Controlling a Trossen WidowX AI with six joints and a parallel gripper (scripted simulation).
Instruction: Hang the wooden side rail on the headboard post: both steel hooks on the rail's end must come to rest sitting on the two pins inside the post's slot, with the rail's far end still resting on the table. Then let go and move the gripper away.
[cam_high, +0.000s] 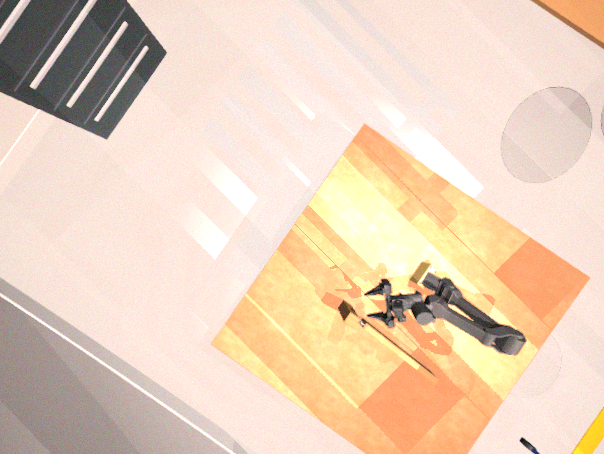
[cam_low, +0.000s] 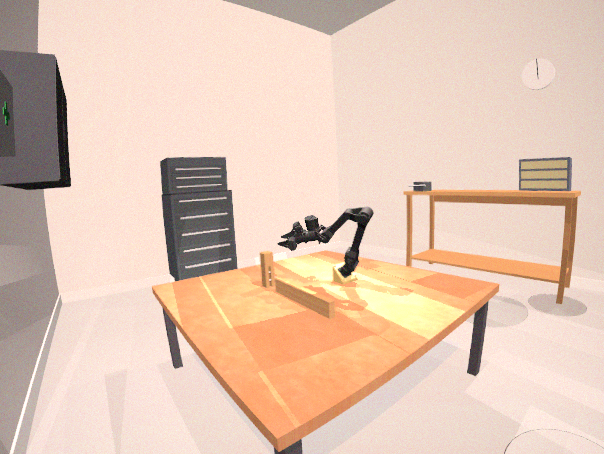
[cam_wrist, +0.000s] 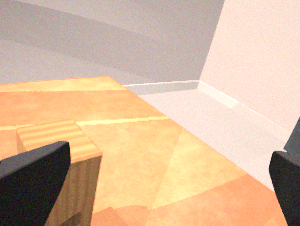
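Right now the wooden headboard post is 140 mm below my gripper tip and 90 mm ahead of it.
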